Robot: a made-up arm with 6 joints. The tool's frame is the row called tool. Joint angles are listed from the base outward.
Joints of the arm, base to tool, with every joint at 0 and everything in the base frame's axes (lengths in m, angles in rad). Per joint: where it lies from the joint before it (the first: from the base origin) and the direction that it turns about. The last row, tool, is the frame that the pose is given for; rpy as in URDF.
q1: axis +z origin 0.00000 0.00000 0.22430
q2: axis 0 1 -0.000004 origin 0.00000 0.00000 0.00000
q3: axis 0 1 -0.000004 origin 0.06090 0.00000 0.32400
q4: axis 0 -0.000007 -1 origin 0.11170 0.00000 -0.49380
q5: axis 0 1 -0.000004 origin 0.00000 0.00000 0.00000
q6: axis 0 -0.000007 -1 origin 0.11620 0.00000 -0.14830
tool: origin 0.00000 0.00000 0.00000 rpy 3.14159 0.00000 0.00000
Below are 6 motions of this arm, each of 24 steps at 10 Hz.
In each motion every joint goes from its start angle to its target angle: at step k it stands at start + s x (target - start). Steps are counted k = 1, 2, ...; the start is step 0. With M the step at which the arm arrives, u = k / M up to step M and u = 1 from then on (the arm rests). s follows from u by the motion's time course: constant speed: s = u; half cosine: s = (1 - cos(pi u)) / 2; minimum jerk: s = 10 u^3 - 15 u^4 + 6 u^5.
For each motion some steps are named. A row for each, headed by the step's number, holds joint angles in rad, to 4 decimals.
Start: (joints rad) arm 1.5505 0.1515 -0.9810 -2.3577 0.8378 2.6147
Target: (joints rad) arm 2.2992 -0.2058 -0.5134 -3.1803 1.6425 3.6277
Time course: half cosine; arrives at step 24
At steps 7, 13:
7: 1.6970 0.0816 -0.8895 -2.5186 0.9952 2.8129
13: 1.9737 -0.0505 -0.7167 -2.8227 1.2927 3.1873

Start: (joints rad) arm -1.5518 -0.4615 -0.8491 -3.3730 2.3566 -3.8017
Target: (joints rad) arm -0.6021 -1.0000 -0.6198 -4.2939 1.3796 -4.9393
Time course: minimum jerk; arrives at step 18
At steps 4, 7, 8, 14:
4: -1.4792 -0.5026 -0.8316 -3.4434 2.2819 -3.8886
7: -1.2684 -0.6222 -0.7807 -3.6478 2.0650 -4.1412
8: -1.1751 -0.6751 -0.7581 -3.7383 1.9690 -4.2530
14: -0.6747 -0.9589 -0.6373 -4.2235 1.4543 -4.8524

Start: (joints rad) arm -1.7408 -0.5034 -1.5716 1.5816 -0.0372 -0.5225
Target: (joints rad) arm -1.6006 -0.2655 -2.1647 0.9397 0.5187 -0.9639
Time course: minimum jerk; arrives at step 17
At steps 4, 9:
4: -1.7284 -0.4823 -1.6242 1.5247 0.0121 -0.5616
9: -1.6630 -0.3714 -1.9008 1.2253 0.2713 -0.7675

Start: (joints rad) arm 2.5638 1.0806 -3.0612 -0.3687 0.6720 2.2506
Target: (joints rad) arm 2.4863 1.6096 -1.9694 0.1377 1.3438 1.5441
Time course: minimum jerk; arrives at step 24
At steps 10, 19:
10: 2.5369 1.2640 -2.6828 -0.1932 0.9049 2.0057
19: 2.4913 1.5755 -2.0398 0.1050 1.3005 1.5897

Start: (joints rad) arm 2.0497 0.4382 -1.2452 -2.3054 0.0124 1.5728
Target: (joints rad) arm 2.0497 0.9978 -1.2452 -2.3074 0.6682 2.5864
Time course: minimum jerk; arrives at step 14
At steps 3, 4, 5, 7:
3: 2.0497 0.4771 -1.2452 -2.3055 0.0580 1.6432
4: 2.0497 0.5192 -1.2452 -2.3057 0.1073 1.7195
5: 2.0497 0.5761 -1.2452 -2.3059 0.1740 1.8225
7: 2.0497 0.7180 -1.2452 -2.3064 0.3403 2.0796

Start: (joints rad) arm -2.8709 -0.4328 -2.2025 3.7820 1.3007 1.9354
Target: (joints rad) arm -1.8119 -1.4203 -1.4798 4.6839 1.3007 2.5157
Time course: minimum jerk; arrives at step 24
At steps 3, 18, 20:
3: -2.8539 -0.4487 -2.1909 3.7965 1.3007 1.9447
18: -1.9215 -1.3181 -1.5546 4.5905 1.3007 2.4556
20: -1.8495 -1.3852 -1.5055 4.6519 1.3007 2.4951

